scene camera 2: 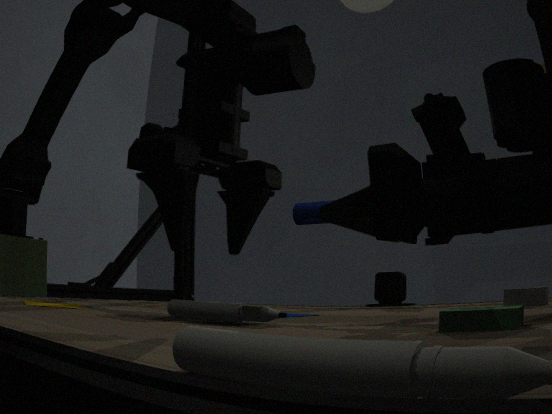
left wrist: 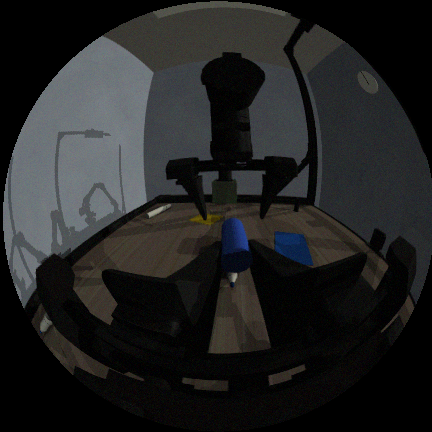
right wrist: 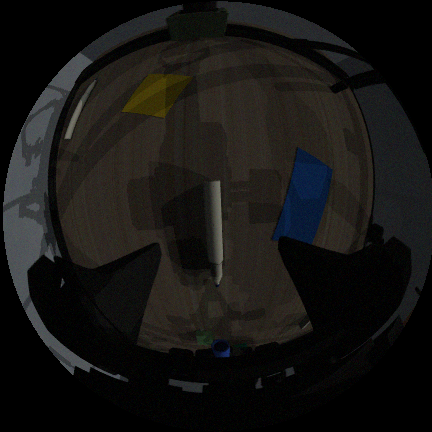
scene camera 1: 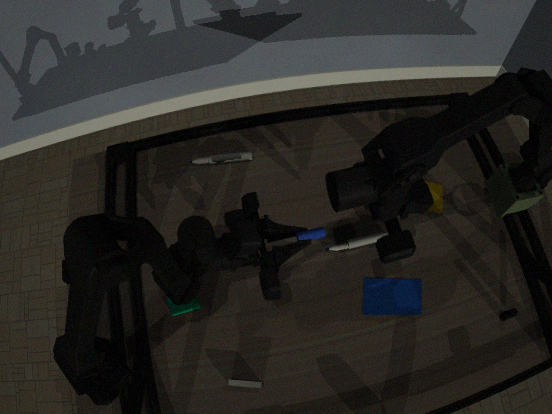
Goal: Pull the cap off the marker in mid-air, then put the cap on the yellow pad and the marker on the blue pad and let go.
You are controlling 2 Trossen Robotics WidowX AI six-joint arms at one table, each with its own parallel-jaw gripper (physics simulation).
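Seen in the pictures: left gripper, between the fingertips: (scene camera 2: 325,215) (left wrist: 234,245) (right wrist: 221,350) (scene camera 1: 309,235); right gripper, between the fingertips: (scene camera 2: 207,253) (right wrist: 219,246) (scene camera 1: 375,229); left arm's base, origin of its link: (scene camera 1: 95,370); right arm's base, origin of its link: (scene camera 2: 9,238) (left wrist: 224,180) (scene camera 1: 522,180).
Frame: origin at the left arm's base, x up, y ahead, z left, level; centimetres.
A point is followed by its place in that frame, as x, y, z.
My left gripper (scene camera 1: 303,237) {4.2, 46.6, -12.5} (left wrist: 234,245) {4.2, 46.6, -12.5} is shut on the blue cap (scene camera 1: 312,234) {5.3, 46.8, -13.0} (scene camera 2: 309,213) {4.3, 48.0, -12.3} (left wrist: 235,242) {5.4, 45.4, -11.5} (right wrist: 220,348) {3.7, 46.1, -12.0}, held level above the table, its open end toward the right arm. The white marker (scene camera 1: 356,242) {-3.6, 54.4, -19.0} (scene camera 2: 210,311) {-4.4, 56.4, -19.0} (right wrist: 214,220) {-3.6, 57.3, -20.9} lies uncapped on the table, its blue tip toward the left arm. My right gripper (scene camera 2: 204,251) {1.3, 56.8, -20.7} (left wrist: 233,218) {1.3, 56.8, -20.7} (right wrist: 219,246) {1.3, 56.8, -20.7} is wide open and empty, pointing down above the marker. The yellow pad (scene camera 1: 436,197) {-5.3, 76.5, -27.4} (scene camera 2: 52,304) {-5.3, 75.7, -25.8} (right wrist: 157,95) {-5.3, 74.3, -25.4} is partly hidden by the right arm in scene camera 1. The blue pad (scene camera 1: 392,296) {-5.3, 50.7, -31.8} (left wrist: 293,247) {-5.3, 50.0, -31.5} (right wrist: 306,195) {-5.3, 51.6, -32.1} lies beside the marker, apart from it.
Another white marker (scene camera 1: 225,158) {-3.7, 51.7, 14.5} (scene camera 2: 300,352) {-3.9, 52.7, 15.4} lies near the table's back edge. A further one (left wrist: 159,211) {-4.7, 89.1, -14.4} (right wrist: 80,110) {-4.9, 89.2, -14.6} lies beyond the yellow pad. A green block (scene camera 1: 185,306) (scene camera 2: 481,319) is by the left arm. A pale block (scene camera 1: 245,384) {-3.2, 19.2, -21.4} stands near the front.
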